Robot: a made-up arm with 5 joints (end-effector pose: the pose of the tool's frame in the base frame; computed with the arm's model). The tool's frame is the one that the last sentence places.
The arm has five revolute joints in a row. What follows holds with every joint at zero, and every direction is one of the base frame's. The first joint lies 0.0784 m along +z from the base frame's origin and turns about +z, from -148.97 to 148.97 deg. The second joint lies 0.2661 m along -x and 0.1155 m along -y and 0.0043 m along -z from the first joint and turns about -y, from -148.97 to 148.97 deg. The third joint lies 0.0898 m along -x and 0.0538 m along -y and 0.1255 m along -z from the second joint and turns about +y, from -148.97 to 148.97 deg. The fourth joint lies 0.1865 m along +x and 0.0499 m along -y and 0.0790 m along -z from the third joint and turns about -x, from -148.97 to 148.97 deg. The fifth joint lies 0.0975 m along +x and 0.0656 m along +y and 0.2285 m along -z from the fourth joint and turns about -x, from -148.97 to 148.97 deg. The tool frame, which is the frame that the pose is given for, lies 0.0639 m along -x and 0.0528 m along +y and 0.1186 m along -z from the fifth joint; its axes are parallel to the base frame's.
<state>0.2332 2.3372 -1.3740 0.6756 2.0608</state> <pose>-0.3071 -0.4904 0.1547 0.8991 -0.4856 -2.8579</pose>
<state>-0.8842 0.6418 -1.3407 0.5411 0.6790</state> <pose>-0.2799 -0.2484 0.2812 -1.6124 -1.3570 -1.7474</pose>
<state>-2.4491 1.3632 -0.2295 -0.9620 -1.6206</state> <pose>0.1225 0.0706 0.1810 0.0945 -1.5505 0.1146</pose>
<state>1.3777 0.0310 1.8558 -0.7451 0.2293</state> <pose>-0.2168 -0.6483 -0.1969 -0.8530 1.6086 0.5139</pose>
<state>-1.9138 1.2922 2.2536 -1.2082 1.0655</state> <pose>0.1542 0.1735 -0.3466 1.0075 0.5216 -1.8081</pose>
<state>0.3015 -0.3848 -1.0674 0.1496 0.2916</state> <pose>0.1091 -0.1664 -0.2146 -0.3181 -0.7272 0.1350</pose>
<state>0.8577 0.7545 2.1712 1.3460 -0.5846</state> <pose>0.0133 -0.7046 -0.3449 -1.2067 1.0265 1.2192</pose>
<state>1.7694 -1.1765 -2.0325 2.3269 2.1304</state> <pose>0.3928 -0.2842 0.3478 1.9306 1.1725 1.8892</pose>
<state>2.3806 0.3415 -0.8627 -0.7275 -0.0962</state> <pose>-0.0733 -0.0747 0.0424 1.8186 0.3417 2.3633</pose>
